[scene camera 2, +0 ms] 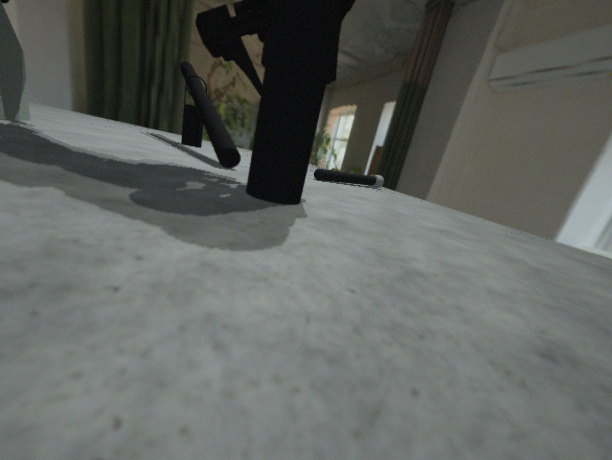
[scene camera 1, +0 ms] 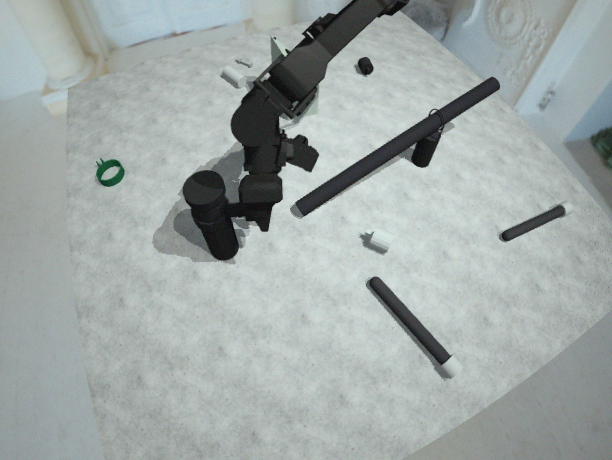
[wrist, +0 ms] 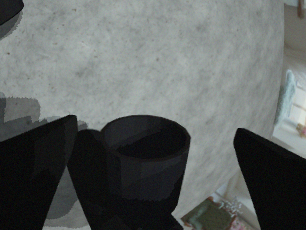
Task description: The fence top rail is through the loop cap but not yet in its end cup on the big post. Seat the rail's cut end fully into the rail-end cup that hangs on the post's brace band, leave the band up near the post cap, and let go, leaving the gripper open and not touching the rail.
Labels:
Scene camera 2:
gripper
top rail
big post
small post
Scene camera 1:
gripper
top rail
big post
small post
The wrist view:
gripper

